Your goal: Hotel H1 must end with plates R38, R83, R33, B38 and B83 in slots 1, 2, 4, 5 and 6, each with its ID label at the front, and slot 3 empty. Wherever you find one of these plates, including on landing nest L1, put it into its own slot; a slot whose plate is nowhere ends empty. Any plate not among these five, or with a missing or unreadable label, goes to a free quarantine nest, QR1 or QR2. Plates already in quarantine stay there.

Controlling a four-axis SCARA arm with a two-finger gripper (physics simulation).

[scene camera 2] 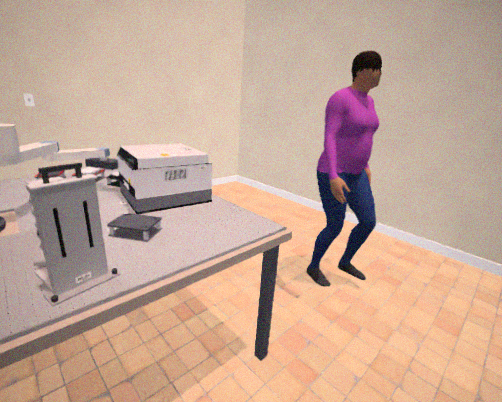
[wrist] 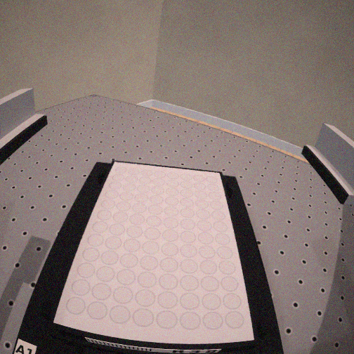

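Note:
A plate with a pale, circle-patterned top [wrist: 155,250] sits level on the black landing nest [wrist: 255,280] in the wrist view. Its front label [wrist: 195,351] is seen steeply from above and partly cut off; it appears to read R38. My gripper [wrist: 178,113] is open and empty, with one finger at each side of the view, wide apart and clear of the plate. In scene camera 2 the grey hotel tower [scene camera 2: 75,225] stands upright with its handle on top; its slots and any plates inside are hidden. Quarantine labels are not readable there.
The white arm [scene camera 2: 37,150] reaches in from the left behind the hotel. A white and grey instrument [scene camera 2: 165,175] stands near the table's far side. A low dark stand [scene camera 2: 135,223] lies between it and the hotel. A person [scene camera 2: 350,135] stands on the floor beyond the table.

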